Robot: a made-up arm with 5 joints.
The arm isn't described. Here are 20 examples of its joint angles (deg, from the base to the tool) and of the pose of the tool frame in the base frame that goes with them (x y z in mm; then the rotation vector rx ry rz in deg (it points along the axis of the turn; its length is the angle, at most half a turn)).
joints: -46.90 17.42 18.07 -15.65 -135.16
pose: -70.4 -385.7 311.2 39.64 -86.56 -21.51
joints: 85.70 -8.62 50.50 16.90 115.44
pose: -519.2 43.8 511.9 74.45 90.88 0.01
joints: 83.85 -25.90 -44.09 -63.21 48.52
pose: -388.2 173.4 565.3 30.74 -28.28 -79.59
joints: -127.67 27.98 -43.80 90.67 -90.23
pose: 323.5 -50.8 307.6 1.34 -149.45 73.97
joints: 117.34 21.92 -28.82 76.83 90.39
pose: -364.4 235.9 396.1 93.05 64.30 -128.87
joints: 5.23 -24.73 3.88 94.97 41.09
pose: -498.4 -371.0 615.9 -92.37 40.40 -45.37
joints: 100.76 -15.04 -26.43 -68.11 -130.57
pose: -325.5 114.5 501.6 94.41 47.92 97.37
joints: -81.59 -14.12 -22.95 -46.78 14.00
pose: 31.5 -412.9 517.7 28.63 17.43 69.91
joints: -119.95 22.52 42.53 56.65 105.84
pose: 208.6 6.1 360.9 -117.96 36.33 126.23
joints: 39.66 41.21 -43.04 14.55 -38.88
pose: -426.9 -121.1 217.5 -19.42 -20.14 -77.43
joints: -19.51 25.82 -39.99 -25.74 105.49
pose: -205.5 -440.5 352.7 64.78 80.29 58.06
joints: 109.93 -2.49 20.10 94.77 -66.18
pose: -542.2 271.4 473.8 -116.30 33.09 -28.09
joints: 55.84 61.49 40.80 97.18 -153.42
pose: -294.4 -262.7 145.6 74.24 139.48 15.08
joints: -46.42 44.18 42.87 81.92 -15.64
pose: 32.5 -374.6 150.4 0.69 -60.94 74.11
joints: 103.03 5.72 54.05 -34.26 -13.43
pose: -458.1 248.9 438.0 44.10 -32.24 -51.27
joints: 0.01 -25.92 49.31 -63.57 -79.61
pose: -488.8 -309.1 602.9 28.73 -25.13 -22.93
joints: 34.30 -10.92 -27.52 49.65 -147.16
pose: -598.6 -292.7 505.5 -147.20 -87.86 27.56
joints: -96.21 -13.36 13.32 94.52 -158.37
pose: 297.5 -221.7 593.9 -49.91 108.88 -30.32
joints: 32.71 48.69 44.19 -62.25 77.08
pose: -382.7 -283.4 230.8 81.92 31.85 131.72
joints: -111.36 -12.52 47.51 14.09 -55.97
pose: 287.8 -206.9 443.2 40.82 -44.31 127.84
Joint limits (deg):
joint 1: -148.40..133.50
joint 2: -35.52..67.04
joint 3: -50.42..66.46
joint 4: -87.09..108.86
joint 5: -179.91..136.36
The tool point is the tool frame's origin. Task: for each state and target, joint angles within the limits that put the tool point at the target. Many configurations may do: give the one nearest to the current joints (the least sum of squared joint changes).
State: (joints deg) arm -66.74 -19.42 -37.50 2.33 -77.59
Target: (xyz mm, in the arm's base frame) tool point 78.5 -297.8 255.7
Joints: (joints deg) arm -82.22 23.12 -40.35 3.27 -83.04
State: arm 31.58 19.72 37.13 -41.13 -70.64
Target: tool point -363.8 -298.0 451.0
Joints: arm -1.50 7.24 -4.32 -67.07 -92.30
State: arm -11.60 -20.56 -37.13 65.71 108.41
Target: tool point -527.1 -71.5 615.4
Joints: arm 41.37 -28.07 -50.42 66.64 94.19
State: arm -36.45 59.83 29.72 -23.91 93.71
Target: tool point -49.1 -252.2 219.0
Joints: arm -52.98 59.36 45.82 -45.99 136.36
